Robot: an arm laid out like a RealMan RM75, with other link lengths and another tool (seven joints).
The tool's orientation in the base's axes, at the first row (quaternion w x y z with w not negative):
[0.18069, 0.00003, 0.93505, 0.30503]
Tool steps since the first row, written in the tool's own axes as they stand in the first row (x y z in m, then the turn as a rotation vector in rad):
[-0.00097, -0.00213, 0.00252, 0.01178, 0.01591, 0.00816]
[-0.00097, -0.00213, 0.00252, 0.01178, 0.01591, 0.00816]
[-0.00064, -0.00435, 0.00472, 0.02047, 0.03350, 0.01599]
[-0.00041, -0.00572, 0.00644, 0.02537, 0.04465, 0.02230]
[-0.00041, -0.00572, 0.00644, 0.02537, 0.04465, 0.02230]
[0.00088, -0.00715, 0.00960, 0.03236, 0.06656, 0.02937]
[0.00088, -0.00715, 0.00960, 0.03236, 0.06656, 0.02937]
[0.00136, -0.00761, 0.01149, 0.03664, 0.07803, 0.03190]
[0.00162, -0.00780, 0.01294, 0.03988, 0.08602, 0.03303]
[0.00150, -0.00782, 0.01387, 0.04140, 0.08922, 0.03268]
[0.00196, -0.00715, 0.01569, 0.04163, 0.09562, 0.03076]
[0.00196, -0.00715, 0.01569, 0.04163, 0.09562, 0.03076]
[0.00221, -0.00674, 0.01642, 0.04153, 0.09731, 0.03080]
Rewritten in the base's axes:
[0.00199, -0.00040, -0.00277, -0.01001, 0.01890, -0.00101]
[0.00199, -0.00040, -0.00277, -0.01001, 0.01890, -0.00101]
[0.00267, -0.00092, -0.00580, -0.01742, 0.03864, 0.00022]
[0.00319, -0.00103, -0.00795, -0.02110, 0.05186, 0.00020]
[0.00319, -0.00103, -0.00795, -0.02110, 0.05186, 0.00020]
[0.00321, -0.00025, -0.01156, -0.02766, 0.07450, 0.00505]
[0.00321, -0.00025, -0.01156, -0.02766, 0.07450, 0.00505]
[0.00345, 0.00051, -0.01340, -0.03206, 0.08575, 0.00825]
[0.00372, 0.00121, -0.01468, -0.03559, 0.09325, 0.01087]
[0.00415, 0.00171, -0.01535, -0.03748, 0.09582, 0.01244]
[0.00426, 0.00335, -0.01649, -0.03905, 0.09996, 0.01745]
[0.00426, 0.00335, -0.01649, -0.03905, 0.09996, 0.01745]
[0.00423, 0.00412, -0.01688, -0.03913, 0.10135, 0.01842]

